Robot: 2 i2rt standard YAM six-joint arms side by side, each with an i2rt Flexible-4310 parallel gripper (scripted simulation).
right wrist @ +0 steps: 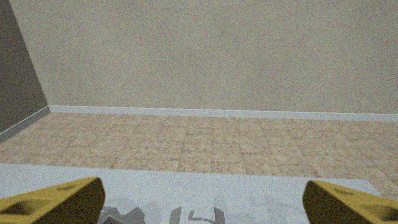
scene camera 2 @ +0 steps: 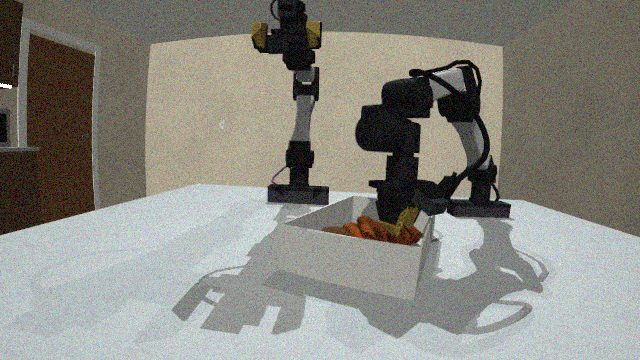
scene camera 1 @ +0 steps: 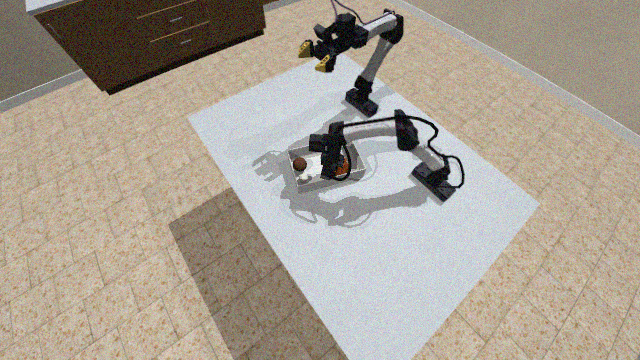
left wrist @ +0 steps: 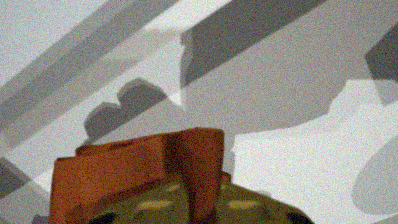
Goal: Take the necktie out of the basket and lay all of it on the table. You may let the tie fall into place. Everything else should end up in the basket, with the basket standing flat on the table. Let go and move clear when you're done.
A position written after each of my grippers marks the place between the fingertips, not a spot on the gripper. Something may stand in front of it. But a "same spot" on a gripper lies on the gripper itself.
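Labels:
My right gripper: visible in scene camera 1, scene camera 2, the right wrist view (203, 188); out of frame in the left wrist view. Same spot on the right gripper: (scene camera 2: 320, 23) and (scene camera 1: 325, 65).

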